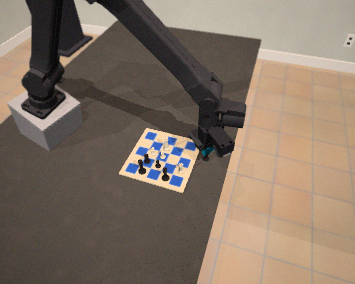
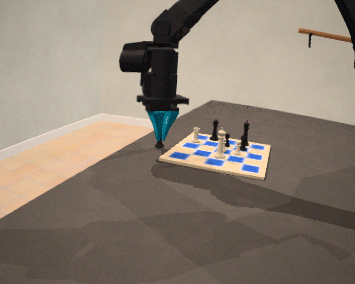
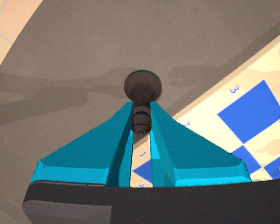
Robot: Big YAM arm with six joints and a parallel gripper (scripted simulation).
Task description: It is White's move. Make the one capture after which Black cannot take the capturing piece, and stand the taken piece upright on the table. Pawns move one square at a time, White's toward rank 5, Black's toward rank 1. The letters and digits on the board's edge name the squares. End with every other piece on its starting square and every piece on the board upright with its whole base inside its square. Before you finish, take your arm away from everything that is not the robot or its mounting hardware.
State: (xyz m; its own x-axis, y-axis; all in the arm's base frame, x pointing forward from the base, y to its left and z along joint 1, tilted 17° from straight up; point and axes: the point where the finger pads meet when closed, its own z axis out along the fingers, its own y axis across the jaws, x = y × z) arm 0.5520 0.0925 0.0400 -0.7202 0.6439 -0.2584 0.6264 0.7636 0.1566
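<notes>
The tall white piece is 140 mm behind my hand, 10 mm to the right of it and 10 mm above it. Round my hand: blue-and-cream chessboard: 130 mm behind, 50 mm to the right, 30 mm below; tall black piece: 170 mm behind, 130 mm to the right, 10 mm above.
</notes>
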